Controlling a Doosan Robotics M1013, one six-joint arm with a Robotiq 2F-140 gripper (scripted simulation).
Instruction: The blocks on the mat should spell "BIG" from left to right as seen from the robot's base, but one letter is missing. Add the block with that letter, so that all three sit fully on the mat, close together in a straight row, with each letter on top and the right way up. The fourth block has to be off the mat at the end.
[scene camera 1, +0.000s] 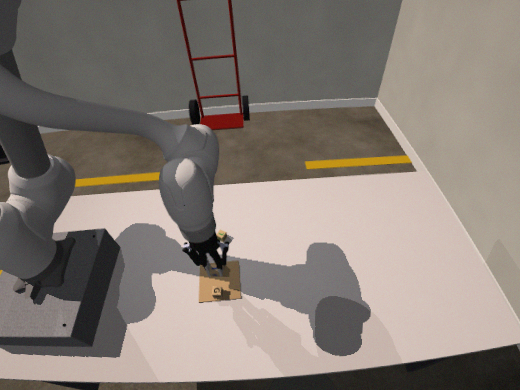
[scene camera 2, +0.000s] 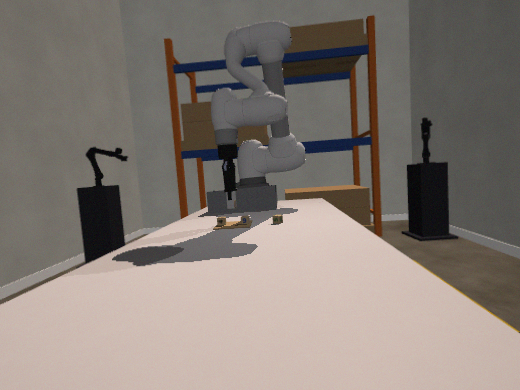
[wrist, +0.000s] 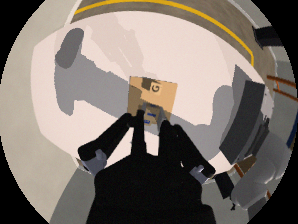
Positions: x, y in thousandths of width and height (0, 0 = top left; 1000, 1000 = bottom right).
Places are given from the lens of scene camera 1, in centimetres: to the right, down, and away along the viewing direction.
my gripper (scene camera 1: 414, 699): -14, 25, 87
tan mat (scene camera 1: 443, 724): -10, 30, 91
